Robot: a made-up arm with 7 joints. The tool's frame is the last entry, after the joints.
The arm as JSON. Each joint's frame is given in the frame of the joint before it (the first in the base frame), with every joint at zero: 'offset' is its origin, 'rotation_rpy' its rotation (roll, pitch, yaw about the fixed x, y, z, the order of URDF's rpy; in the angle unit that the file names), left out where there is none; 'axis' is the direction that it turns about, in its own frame. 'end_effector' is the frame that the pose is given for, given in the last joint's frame.
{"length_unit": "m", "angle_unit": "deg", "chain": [
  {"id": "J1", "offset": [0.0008, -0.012, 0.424], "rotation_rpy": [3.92, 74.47, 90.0], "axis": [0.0, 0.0, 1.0]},
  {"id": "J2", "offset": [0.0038, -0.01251, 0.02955], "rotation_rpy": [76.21, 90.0, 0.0], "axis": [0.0, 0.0, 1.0]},
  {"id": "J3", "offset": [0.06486, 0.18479, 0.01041], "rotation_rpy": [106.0, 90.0, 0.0], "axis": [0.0, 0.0, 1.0]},
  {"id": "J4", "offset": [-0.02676, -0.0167, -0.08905], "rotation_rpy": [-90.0, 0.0, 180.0], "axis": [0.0, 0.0, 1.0]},
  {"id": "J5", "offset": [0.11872, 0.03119, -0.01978], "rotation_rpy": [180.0, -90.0, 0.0], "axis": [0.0, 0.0, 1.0]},
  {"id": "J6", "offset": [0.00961, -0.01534, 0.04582], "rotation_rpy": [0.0, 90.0, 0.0], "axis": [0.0, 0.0, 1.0]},
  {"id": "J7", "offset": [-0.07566, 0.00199, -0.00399], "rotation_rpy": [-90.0, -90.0, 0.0], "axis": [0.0, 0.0, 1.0]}
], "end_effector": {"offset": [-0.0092, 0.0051, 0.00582], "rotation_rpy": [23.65, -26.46, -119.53]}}
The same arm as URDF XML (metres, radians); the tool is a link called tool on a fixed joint. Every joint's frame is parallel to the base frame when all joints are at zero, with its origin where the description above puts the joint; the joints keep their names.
<robot name="arm">
<joint name="tool_fixed" type="fixed"><parent link="link7"/><child link="tool"/><origin xyz="-0.0035 -0.0092 0.0069" rpy="0.2869 -0.2413 -0.4719"/></joint>
<joint name="J7" type="continuous"><parent link="link6"/><child link="link7"/><origin xyz="0.0738 -0.004 -0.0168" rpy="0 0 0"/><axis xyz="0.247403 -0.0001 0.968913"/></joint>
<joint name="J6" type="continuous"><parent link="link5"/><child link="link6"/><origin xyz="0.0406 0.0096 -0.0262" rpy="0 0 0"/><axis xyz="0.0002 1 0.0001"/></joint>
<joint name="J5" type="continuous"><parent link="link4"/><child link="link5"/><origin xyz="0.1073 -0.0198 -0.0596" rpy="0 0 0"/><axis xyz="0.968913 -0.0001 -0.247403"/></joint>
<joint name="J4" type="continuous"><parent link="link3"/><child link="link4"/><origin xyz="0.0039 0.0167 -0.0929" rpy="0 0 0"/><axis xyz="0.0002 1 0.0001"/></joint>
<joint name="J3" type="continuous"><parent link="link2"/><child link="link3"/><origin xyz="-0.0383 -0.0114 -0.192" rpy="0 0 0"/><axis xyz="0.247403 -0.0001 0.968913"/></joint>
<joint name="J2" type="continuous"><parent link="link1"/><child link="link2"/><origin xyz="0.0145 0.0286 0.004" rpy="0 0 0"/><axis xyz="0.968913 -0.0001 -0.247403"/></joint>
<joint name="J1" type="continuous"><parent link="base"/><child link="link1"/><origin xyz="0.0008 -0.012 0.424" rpy="0 0 0"/><axis xyz="0.068403 0.961235 0.26711"/></joint>
<link name="base"/>
<link name="link1"/>
<link name="link2"/>
<link name="link3"/>
<link name="link4"/>
<link name="link5"/>
<link name="link6"/>
<link name="link7"/>
<link name="tool"/>
</robot>

